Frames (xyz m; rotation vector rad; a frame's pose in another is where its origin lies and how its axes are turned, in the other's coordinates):
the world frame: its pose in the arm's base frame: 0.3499 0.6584 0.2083 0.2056 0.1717 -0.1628
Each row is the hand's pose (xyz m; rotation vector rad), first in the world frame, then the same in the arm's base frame.
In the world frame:
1: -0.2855 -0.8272 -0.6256 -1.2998 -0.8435 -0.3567
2: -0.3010 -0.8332 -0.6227 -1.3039 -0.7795 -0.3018
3: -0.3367 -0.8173 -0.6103 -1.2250 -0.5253 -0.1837
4: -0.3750 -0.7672 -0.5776 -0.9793 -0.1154 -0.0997
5: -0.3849 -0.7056 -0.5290 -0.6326 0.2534 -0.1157
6: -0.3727 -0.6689 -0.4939 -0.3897 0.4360 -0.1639
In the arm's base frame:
1: -0.1699 0.0353 -0.4979 -1.1907 -0.5431 -0.4420
2: -0.1856 0.0311 -0.4934 -1.1829 -0.4849 -0.3844
3: -0.2156 0.0489 -0.4718 -1.0707 -0.2506 -0.2614
4: -0.2390 0.0957 -0.4237 -0.7869 0.1306 -0.1729
5: -0.2302 0.1461 -0.3634 -0.4169 0.4767 -0.1896
6: -0.2065 0.1722 -0.3249 -0.1661 0.6485 -0.2425

